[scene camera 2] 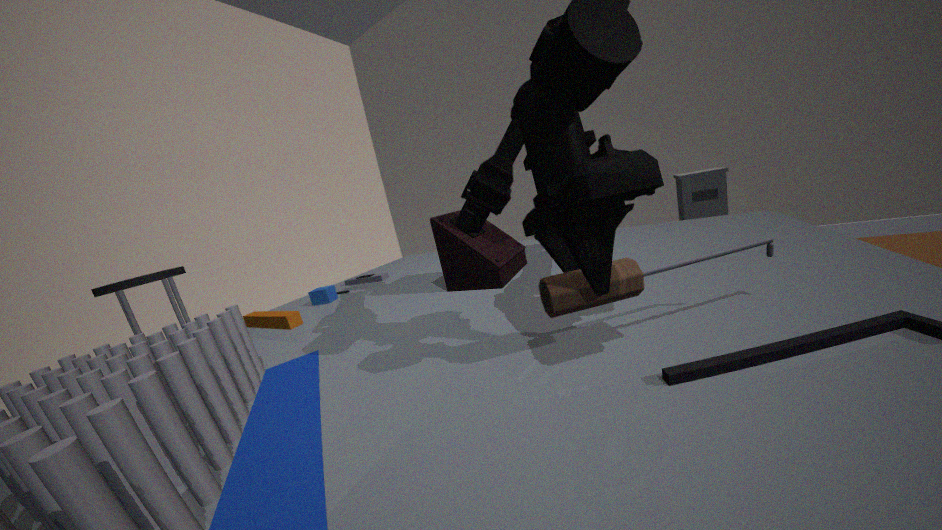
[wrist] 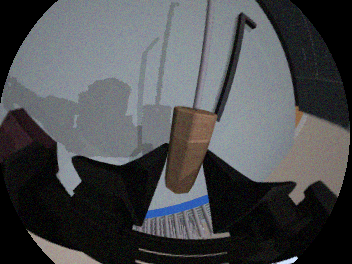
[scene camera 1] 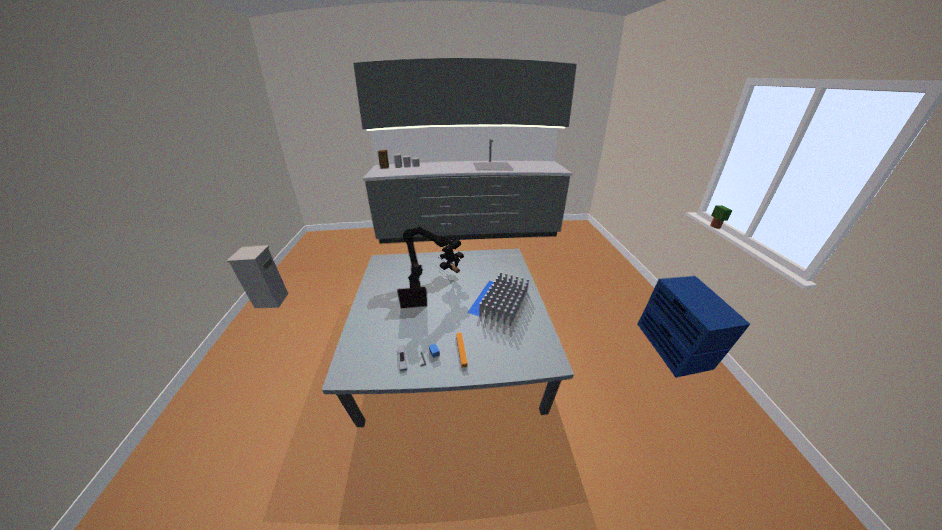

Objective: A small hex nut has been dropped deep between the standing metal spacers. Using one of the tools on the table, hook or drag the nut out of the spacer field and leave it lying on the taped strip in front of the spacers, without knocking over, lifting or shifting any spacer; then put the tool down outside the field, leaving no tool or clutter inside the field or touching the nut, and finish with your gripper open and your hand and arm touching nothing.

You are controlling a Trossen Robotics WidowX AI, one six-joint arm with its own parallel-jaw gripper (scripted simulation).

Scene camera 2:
gripper
orange block
blue taped strip
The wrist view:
gripper
